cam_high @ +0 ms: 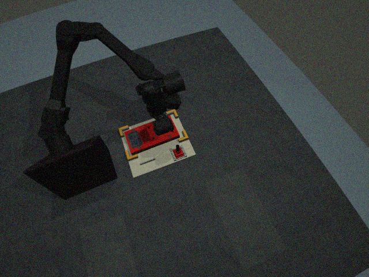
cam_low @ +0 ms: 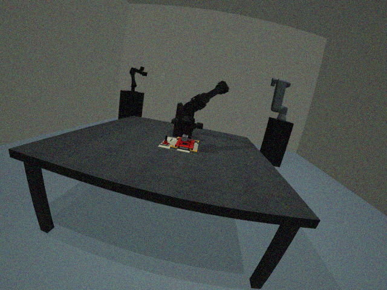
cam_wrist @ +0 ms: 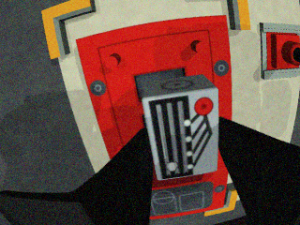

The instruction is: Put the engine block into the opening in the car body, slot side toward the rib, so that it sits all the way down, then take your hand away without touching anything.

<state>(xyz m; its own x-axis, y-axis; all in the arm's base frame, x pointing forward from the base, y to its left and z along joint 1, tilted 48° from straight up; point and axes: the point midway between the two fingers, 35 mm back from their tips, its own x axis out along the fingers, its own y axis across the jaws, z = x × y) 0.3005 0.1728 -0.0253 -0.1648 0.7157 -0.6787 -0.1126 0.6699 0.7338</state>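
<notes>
My gripper tip is 3 cm past the thin grey bar, 2 cm to the left of it and 6 cm above it. The rest, counted from my gripper tip: black post 4 cm ahead, 11 cm to the right, 3 cm below; engine block 1 cm below.
</notes>
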